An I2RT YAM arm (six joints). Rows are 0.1 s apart.
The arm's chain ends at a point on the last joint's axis. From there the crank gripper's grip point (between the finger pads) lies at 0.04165 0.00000 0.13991 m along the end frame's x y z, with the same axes.
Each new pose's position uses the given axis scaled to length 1; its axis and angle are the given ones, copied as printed.
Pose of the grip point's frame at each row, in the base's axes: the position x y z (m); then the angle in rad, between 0 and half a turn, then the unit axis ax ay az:
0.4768, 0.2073, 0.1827, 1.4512, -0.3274, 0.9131, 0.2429
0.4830, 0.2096, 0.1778, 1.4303, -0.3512, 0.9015, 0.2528
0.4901, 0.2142, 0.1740, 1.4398, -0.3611, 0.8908, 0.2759
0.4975, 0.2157, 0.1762, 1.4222, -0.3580, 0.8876, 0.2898
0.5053, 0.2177, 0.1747, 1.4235, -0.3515, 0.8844, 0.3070
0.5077, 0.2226, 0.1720, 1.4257, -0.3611, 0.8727, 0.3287
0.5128, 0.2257, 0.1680, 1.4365, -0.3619, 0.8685, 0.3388
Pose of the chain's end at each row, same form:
0.3509, 0.1354, 0.1994, 1.4512, -0.3274, 0.9131, 0.2429
0.3585, 0.1344, 0.1909, 1.4303, -0.3512, 0.9015, 0.2528
0.3685, 0.1345, 0.1869, 1.4398, -0.3611, 0.8908, 0.2759
0.3763, 0.1348, 0.1857, 1.4222, -0.3580, 0.8876, 0.2898
0.3853, 0.1350, 0.1832, 1.4235, -0.3515, 0.8844, 0.3070
0.3904, 0.1360, 0.1790, 1.4257, -0.3611, 0.8727, 0.3287
0.3969, 0.1372, 0.1756, 1.4365, -0.3619, 0.8685, 0.3388

